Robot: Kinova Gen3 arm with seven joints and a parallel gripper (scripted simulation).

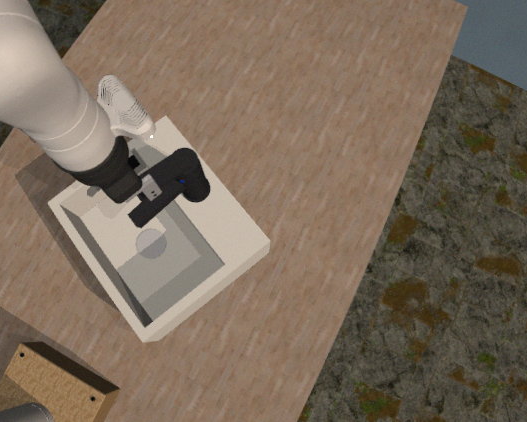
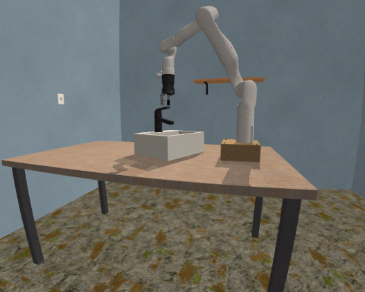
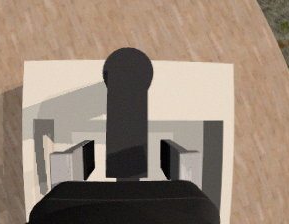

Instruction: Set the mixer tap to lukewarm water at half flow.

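My gripper is now 2 cm short of the lever, 1 cm to the left of it and 4 cm above it. Round my hand: white sink basin: 5 cm behind, 1 cm to the left, 28 cm below; then black mixer tap: 4 cm ahead, 1 cm to the right, 8 cm below.
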